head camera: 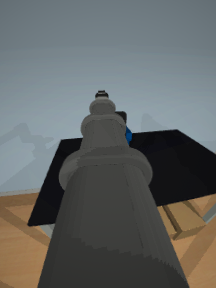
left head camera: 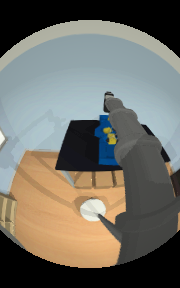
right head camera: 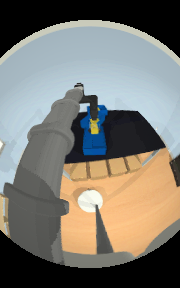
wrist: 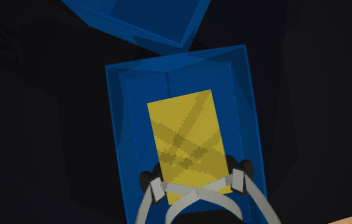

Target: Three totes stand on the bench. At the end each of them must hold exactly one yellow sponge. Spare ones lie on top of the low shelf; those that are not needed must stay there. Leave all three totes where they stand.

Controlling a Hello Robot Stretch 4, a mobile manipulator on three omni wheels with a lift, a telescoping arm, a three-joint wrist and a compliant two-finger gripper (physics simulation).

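Seen in the pictures: gripper, fingertip midpoint: [left head camera: 111, 142] [right head camera: 94, 132] [wrist: 195, 171]; robot's base at its link origin: [left head camera: 92, 209] [right head camera: 90, 200].
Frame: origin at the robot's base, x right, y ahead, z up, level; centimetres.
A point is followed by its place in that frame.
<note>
My gripper [wrist: 195, 171] @(x 8.7, y 61.2, z 103.5 cm) is shut on a yellow sponge [wrist: 187, 135] @(x 8.4, y 65.8, z 107.7 cm) [left head camera: 112, 140] @(x 8.9, y 59.9, z 107.1 cm) [right head camera: 94, 129] @(x 9.1, y 60.2, z 107.5 cm), holding it over the nearest blue tote [wrist: 114, 110] @(x -1.6, y 69.9, z 97.9 cm) [left head camera: 106, 156] @(x 6.4, y 55.4, z 89.0 cm) [right head camera: 94, 146] @(x 8.7, y 55.5, z 89.0 cm). The sponge looks level, and tote walls show around it in the wrist view; its exact height is hard to tell. The angled middle tote [wrist: 145, 22] @(x 3.5, y 86.3, z 89.0 cm) adjoins the nearest one; a yellow sponge [left head camera: 107, 130] @(x 10.0, y 95.5, z 92.4 cm) lies in it. The far tote [left head camera: 103, 119] @(x 7.0, y 132.8, z 89.3 cm) [right head camera: 103, 108] @(x 27.2, y 129.6, z 93.7 cm) stands behind, its inside mostly hidden by my arm and wrist. Part of a blue tote [head camera: 129, 135] @(x 28.0, y 115.9, z 95.8 cm) shows in the head view.
The totes stand in a row on the black bench [head camera: 182, 165] @(x 63.7, y 72.8, z 88.7 cm) [left head camera: 77, 145] @(x -25.4, y 67.7, z 88.7 cm) [right head camera: 135, 132] @(x 63.5, y 75.4, z 88.7 cm). Tan boxes [left head camera: 84, 179] [right head camera: 98, 170] stand under its front edge. A wooden shelf unit [left head camera: 7, 199] @(x -195.7, y -52.7, z 6.4 cm) is at the left edge. A white disc [left head camera: 92, 210] @(x -0.2, y -1.3, z 18.7 cm) [right head camera: 90, 201] @(x 1.2, y -1.2, z 18.7 cm) is on the floor. My arm spans the bench.
</note>
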